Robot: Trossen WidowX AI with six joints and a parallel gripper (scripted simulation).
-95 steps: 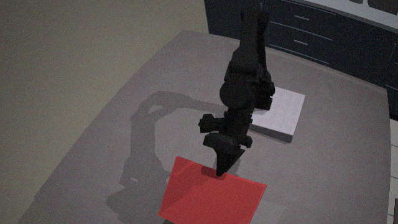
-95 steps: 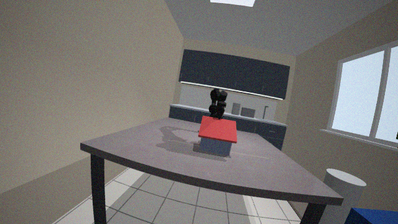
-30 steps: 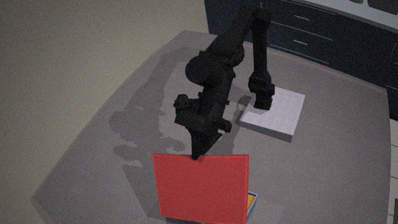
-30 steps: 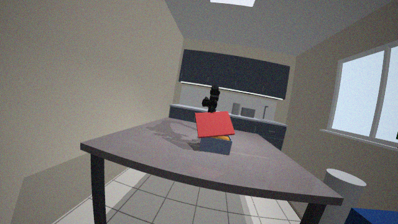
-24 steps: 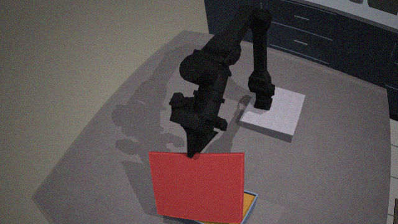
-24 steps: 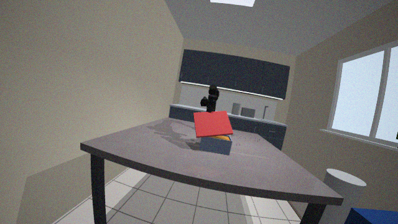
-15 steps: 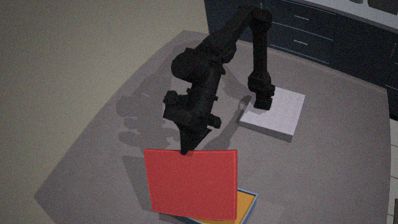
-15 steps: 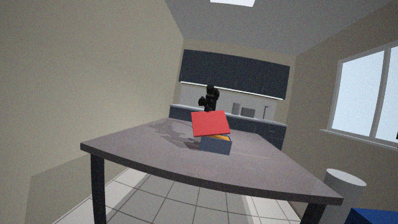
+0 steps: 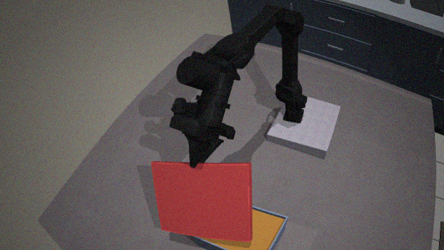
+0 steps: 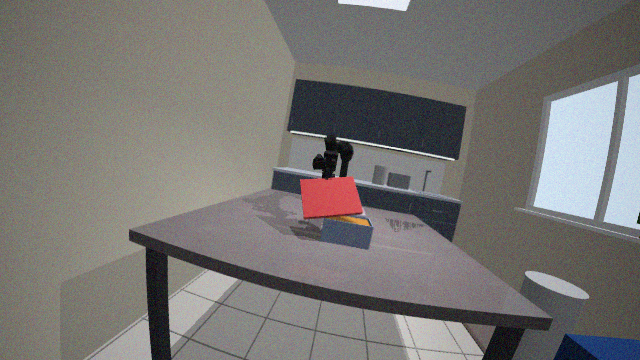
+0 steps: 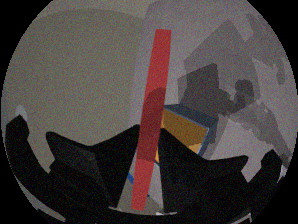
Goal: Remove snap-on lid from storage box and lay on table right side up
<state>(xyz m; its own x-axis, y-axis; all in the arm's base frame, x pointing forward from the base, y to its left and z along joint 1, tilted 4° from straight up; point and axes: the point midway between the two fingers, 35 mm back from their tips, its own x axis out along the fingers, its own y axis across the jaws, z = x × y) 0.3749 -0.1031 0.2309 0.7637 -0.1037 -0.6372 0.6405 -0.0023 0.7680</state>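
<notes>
Right now the red lid is 6 cm below my gripper tip, 6 cm ahead of it and 3 cm to the left of it. Also, from my gripper tip: blue-grey box (18 cm below, 12 cm to the left, 6 cm ahead).
</notes>
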